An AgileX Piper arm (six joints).
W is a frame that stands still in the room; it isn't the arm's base.
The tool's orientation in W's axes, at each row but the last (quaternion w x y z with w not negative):
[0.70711, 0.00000, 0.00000, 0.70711]
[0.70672, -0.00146, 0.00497, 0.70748]
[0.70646, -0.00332, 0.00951, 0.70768]
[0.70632, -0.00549, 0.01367, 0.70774]
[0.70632, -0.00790, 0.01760, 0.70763]
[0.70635, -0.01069, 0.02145, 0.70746]
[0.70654, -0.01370, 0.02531, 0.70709]
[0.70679, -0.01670, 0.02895, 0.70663]
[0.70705, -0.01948, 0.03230, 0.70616]
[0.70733, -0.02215, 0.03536, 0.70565]
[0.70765, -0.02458, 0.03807, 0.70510]
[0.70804, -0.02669, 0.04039, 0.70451]
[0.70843, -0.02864, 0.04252, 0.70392]
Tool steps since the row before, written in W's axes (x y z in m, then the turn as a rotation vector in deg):
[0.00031, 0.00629, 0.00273, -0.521, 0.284, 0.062]
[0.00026, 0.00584, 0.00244, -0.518, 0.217, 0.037]
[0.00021, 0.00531, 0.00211, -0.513, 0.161, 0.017]
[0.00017, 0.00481, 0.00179, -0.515, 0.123, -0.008]
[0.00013, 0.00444, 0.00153, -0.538, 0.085, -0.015]
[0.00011, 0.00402, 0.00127, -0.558, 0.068, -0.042]
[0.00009, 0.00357, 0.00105, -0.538, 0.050, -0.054]
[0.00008, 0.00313, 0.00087, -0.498, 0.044, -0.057]
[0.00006, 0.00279, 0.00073, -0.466, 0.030, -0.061]
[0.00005, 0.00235, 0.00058, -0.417, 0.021, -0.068]
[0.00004, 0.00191, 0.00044, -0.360, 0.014, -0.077]
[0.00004, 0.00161, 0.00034, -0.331, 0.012, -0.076]
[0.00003, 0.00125, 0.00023, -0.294, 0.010, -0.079]
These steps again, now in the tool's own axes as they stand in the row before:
[0.00629, -0.00031, 0.00273, 0.284, 0.521, 0.062]
[0.00582, -0.00025, 0.00249, 0.217, 0.518, 0.036]
[0.00527, -0.00020, 0.00221, 0.162, 0.513, 0.015]
[0.00476, -0.00016, 0.00192, 0.124, 0.515, -0.011]
[0.00438, -0.00012, 0.00169, 0.087, 0.538, -0.019]
[0.00396, -0.00010, 0.00145, 0.071, 0.557, -0.047]
[0.00351, -0.00007, 0.00125, 0.054, 0.537, -0.060]
[0.00307, -0.00006, 0.00107, 0.048, 0.497, -0.063]
[0.00273, -0.00004, 0.00093, 0.034, 0.465, -0.067]
[0.00230, -0.00003, 0.00077, 0.026, 0.416, -0.074]
[0.00186, -0.00002, 0.00061, 0.020, 0.359, -0.082]
[0.00157, -0.00002, 0.00049, 0.018, 0.330, -0.081]
[0.00122, -0.00002, 0.00035, 0.016, 0.292, -0.083]

